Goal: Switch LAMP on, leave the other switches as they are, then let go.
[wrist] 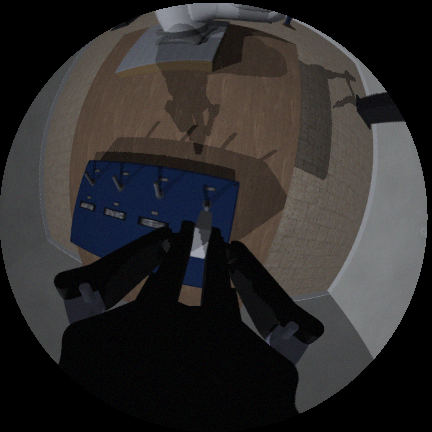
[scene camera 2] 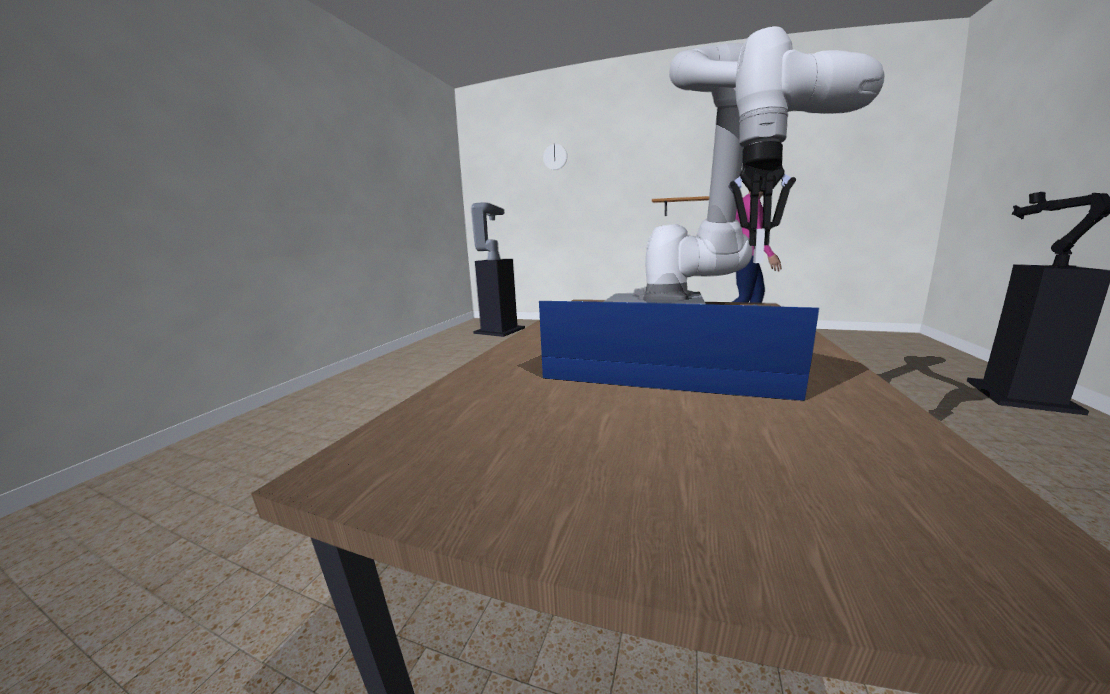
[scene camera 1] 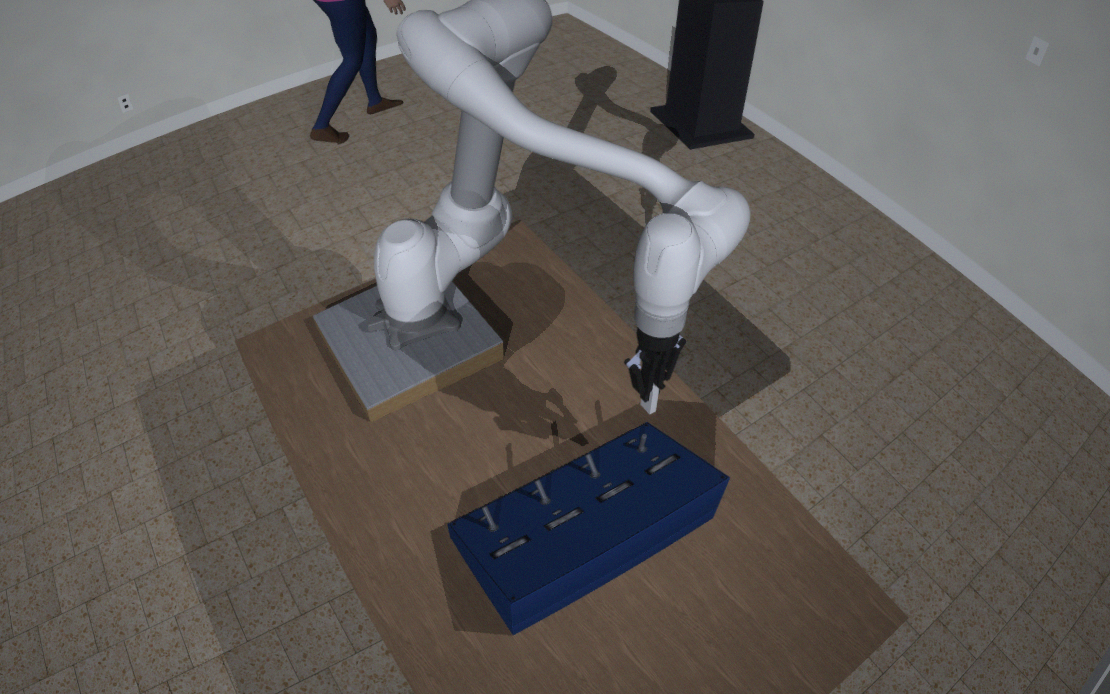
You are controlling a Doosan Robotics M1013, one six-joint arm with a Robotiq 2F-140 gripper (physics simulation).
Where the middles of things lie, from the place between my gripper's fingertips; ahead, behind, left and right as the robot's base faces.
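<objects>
There's a blue switch box (scene camera 1: 541, 555) that sits 15 cm below my hand, 17 cm to the right of it and 10 cm ahead of it.
</objects>
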